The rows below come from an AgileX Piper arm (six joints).
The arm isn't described. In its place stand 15 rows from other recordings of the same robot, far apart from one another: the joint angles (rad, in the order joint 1, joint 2, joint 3, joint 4, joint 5, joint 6), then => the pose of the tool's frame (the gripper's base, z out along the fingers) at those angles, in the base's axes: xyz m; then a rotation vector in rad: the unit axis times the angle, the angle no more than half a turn.
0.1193, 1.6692, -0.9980, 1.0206, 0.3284, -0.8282 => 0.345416 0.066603 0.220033 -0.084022 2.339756 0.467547
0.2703, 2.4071, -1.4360, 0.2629, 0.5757, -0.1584 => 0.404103 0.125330 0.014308 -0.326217 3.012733 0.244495
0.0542, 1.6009, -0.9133, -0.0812, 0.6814, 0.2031 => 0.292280 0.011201 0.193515 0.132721 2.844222 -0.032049
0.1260, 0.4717, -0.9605, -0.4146, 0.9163, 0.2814 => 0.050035 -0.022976 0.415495 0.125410 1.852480 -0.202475
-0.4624, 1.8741, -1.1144, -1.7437, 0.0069, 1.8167 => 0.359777 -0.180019 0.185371 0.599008 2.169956 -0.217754
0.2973, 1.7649, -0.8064, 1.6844, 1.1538, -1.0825 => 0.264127 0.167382 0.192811 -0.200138 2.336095 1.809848
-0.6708, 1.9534, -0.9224, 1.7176, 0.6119, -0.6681 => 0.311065 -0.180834 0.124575 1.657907 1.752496 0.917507
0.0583, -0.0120, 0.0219, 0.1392, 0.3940, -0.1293 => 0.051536 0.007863 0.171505 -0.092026 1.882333 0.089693
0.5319, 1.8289, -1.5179, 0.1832, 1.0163, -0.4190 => 0.327792 0.209250 0.267170 -1.197118 2.541963 0.268001
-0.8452, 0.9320, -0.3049, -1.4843, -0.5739, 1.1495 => 0.140842 -0.084607 0.227077 0.173314 1.969238 -0.168294
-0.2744, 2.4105, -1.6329, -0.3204, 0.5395, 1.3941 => 0.453512 -0.142959 0.056139 1.790263 2.080577 0.002321
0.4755, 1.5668, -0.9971, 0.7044, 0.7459, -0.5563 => 0.254800 0.176179 0.235985 -0.777557 2.578726 0.758743
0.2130, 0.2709, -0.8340, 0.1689, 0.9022, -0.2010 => 0.009197 0.014270 0.383214 -0.371942 1.779749 0.203191
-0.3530, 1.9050, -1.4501, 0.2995, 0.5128, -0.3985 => 0.407725 -0.136181 0.239177 0.197589 2.412321 -0.046000
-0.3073, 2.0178, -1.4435, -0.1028, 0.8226, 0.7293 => 0.391036 -0.131277 0.175418 1.345670 2.533476 -0.039753
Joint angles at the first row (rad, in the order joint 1, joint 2, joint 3, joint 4, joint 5, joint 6):
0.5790 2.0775 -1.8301 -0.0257 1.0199 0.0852
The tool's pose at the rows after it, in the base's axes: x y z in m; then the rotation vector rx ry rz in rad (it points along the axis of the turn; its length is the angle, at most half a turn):
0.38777 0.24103 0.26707 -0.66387 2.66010 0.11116
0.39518 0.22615 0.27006 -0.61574 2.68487 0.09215
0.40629 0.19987 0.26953 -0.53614 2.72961 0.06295
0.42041 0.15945 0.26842 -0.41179 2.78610 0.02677
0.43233 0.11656 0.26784 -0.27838 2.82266 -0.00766
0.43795 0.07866 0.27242 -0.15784 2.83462 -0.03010
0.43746 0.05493 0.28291 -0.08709 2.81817 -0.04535
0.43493 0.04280 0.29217 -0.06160 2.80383 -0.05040
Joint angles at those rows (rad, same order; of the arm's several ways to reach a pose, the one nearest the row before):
0.5658 2.0705 -1.8891 -0.0550 1.0743 0.0930
0.5300 2.0705 -1.9030 -0.0575 1.1033 0.0950
0.4678 2.0705 -1.9048 -0.0584 1.1348 0.0950
0.3734 2.0705 -1.9048 -0.0584 1.1716 0.0939
0.2751 2.0704 -1.9048 -0.0625 1.1931 0.0928
0.1901 2.0594 -1.9048 -0.0647 1.2068 0.0928
0.1383 2.0355 -1.9048 -0.0696 1.2112 0.0907
0.1115 2.0148 -1.9060 -0.0686 1.2174 0.0805

